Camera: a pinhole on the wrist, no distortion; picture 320 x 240 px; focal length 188.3 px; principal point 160.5 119.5 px. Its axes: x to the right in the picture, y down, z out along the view. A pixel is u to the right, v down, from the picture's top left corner.
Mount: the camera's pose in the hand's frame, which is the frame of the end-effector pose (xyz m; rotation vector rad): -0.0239 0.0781 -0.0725 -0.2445 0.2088 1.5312
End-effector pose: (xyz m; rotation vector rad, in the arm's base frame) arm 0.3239 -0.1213 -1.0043 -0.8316 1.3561 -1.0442
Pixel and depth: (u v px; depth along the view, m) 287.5 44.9 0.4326
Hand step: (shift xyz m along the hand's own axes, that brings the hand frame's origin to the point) 0.1482 0.4772 0.2632
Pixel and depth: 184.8 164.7 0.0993
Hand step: -0.0492 0.1194 0.0183
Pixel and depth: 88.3 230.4 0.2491
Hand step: -0.1780 0.0614 0.1895
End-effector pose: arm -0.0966 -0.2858 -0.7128 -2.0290 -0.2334 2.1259
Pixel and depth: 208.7 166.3 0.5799
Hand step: -0.1742 0.3896 0.4369
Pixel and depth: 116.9 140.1 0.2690
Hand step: -0.0602 0.0961 0.2022
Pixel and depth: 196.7 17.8 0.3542
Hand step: 0.1628 0.2401 0.2525
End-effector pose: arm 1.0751 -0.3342 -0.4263 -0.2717 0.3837 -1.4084
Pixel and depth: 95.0 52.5 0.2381
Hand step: 0.0538 0.0648 0.1815
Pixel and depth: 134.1 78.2 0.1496
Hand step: 0.0055 0.1000 0.0777
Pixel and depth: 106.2 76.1 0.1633
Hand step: 0.0093 0.0788 0.0984
